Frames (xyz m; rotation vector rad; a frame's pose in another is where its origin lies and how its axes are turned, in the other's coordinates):
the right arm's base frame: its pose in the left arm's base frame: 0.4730 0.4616 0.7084 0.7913 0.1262 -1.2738
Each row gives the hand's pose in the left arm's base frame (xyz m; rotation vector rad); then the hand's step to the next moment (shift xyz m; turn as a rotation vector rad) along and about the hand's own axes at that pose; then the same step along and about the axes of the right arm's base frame.
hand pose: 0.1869 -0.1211 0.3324 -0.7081 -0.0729 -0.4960
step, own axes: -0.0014 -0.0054 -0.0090 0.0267 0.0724 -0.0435
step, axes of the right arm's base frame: 0.0074 -0.0065 0.0038 0.0458 0.0146 -0.0744
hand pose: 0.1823 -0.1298 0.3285 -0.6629 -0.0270 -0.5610
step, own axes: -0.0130 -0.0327 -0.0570 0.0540 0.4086 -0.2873
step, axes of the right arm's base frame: 0.0417 -0.0487 0.0193 0.2383 -0.0185 -0.4419
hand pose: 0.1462 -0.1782 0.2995 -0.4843 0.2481 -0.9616
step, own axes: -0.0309 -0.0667 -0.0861 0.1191 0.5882 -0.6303
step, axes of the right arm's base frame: 0.0127 -0.1105 0.0209 0.4922 -0.1781 -0.6953
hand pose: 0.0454 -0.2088 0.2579 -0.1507 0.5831 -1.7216
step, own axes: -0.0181 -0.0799 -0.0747 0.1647 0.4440 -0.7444
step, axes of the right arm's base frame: -0.0587 -0.0929 -0.0148 0.4468 -0.3602 -0.6701
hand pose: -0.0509 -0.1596 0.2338 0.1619 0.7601 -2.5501
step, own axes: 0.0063 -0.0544 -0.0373 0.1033 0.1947 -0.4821
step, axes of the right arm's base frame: -0.0536 -0.0270 -0.0281 0.1972 -0.2432 -0.4277
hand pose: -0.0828 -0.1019 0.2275 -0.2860 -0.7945 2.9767
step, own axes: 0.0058 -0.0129 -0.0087 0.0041 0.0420 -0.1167
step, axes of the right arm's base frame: -0.0132 -0.0033 -0.0095 0.0494 -0.0378 -0.1074
